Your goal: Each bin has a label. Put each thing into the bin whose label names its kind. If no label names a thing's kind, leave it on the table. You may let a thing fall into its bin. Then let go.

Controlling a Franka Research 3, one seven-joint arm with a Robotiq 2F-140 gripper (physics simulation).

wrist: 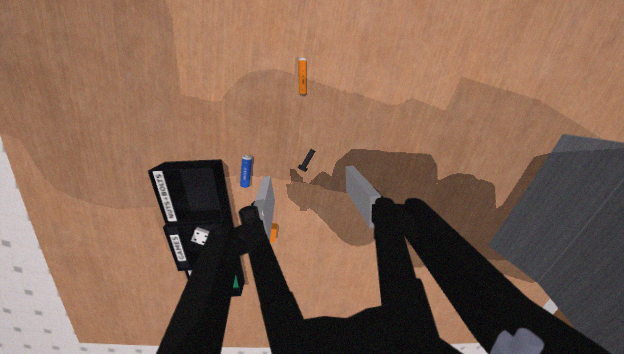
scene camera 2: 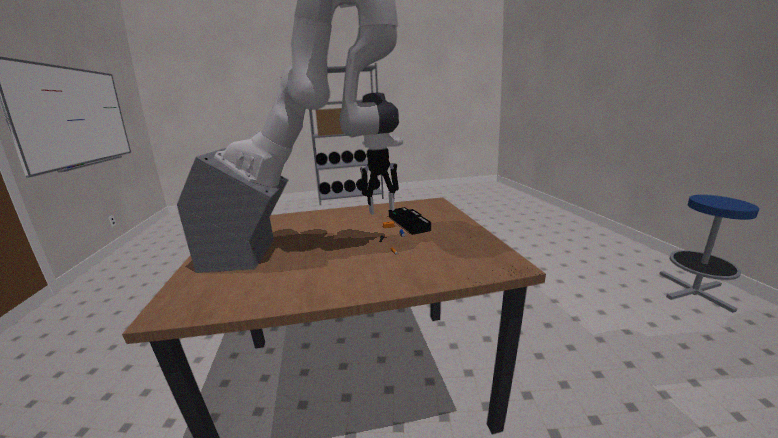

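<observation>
The black bin block (scene camera 2: 420, 229) stands at the back right. In the wrist view, the NUTS+BOLTS bin (wrist: 226, 197) looks empty. The GAMES bin (wrist: 172, 231) holds a white piece with black pips (wrist: 200, 236). A green thing (wrist: 236, 283) shows in the third bin, whose label is hidden by the gripper. A black bolt (scene camera 2: 382, 238) (wrist: 307, 160), a blue battery (scene camera 2: 401, 232) (wrist: 245, 172), a slim orange cylinder (scene camera 2: 394, 250) (wrist: 302, 77) and an orange block (scene camera 2: 388, 224) (wrist: 273, 233), partly hidden by a finger, lie on the table. My gripper (scene camera 2: 381, 211) (wrist: 309, 183) is open and empty, high above the table beside the bins.
The wooden table (scene camera 2: 337, 288) (wrist: 400, 50) carries the grey robot base (scene camera 2: 223, 217) (wrist: 565, 215) on its left in the scene view. A metal rack (scene camera 2: 314, 149) stands behind the table, and a blue stool (scene camera 2: 723, 206) stands to the right.
</observation>
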